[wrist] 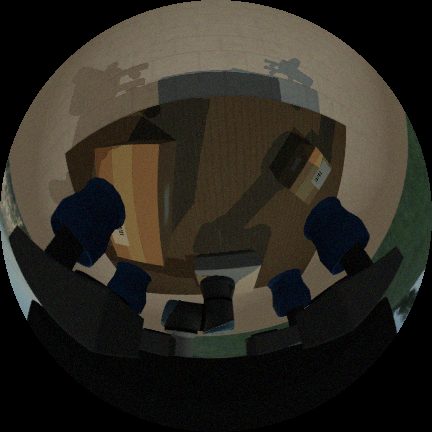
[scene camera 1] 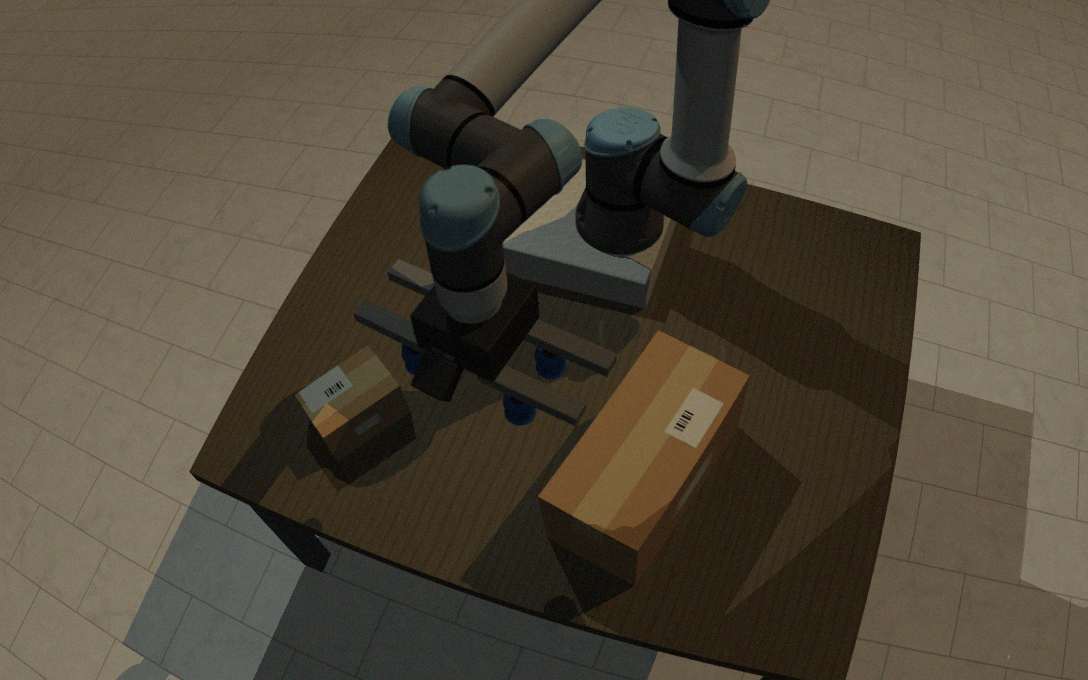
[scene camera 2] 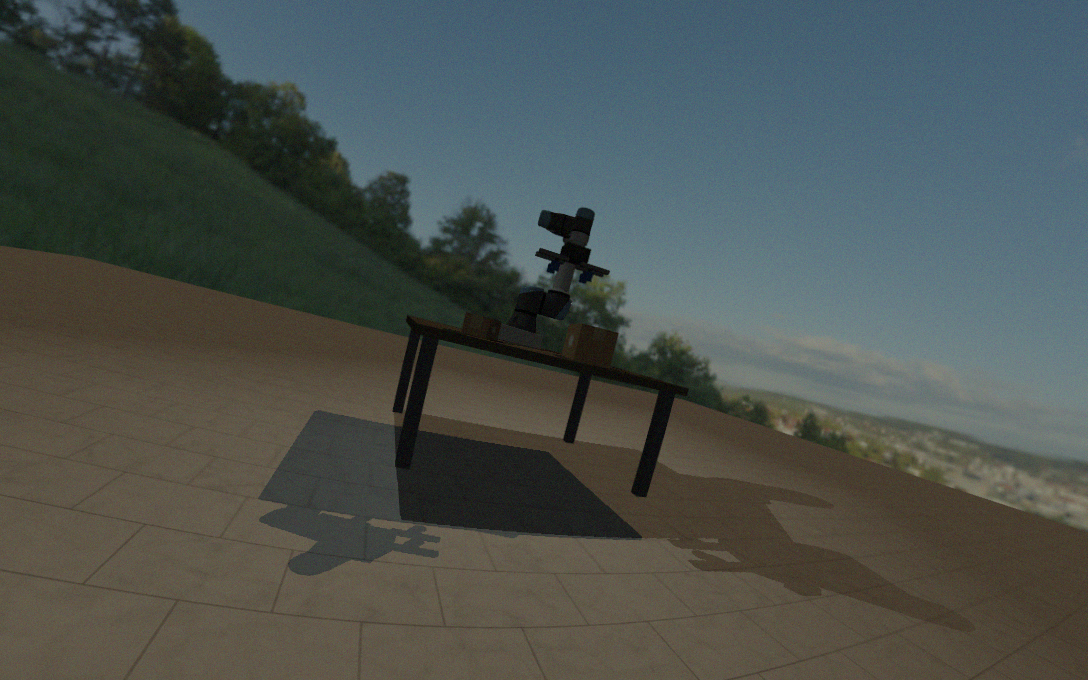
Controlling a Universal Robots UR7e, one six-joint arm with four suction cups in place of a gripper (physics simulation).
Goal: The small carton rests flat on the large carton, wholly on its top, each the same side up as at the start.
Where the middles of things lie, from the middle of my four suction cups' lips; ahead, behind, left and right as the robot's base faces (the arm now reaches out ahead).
Right now my suction cup is 260 mm above the large carton (scene camera 1: pixel 619 494), 170 mm to the right of it and 90 mm past it. Also, from my suction cup: small carton (scene camera 1: pixel 359 398) (290 mm to the right, 290 mm below, 20 mm ahead).
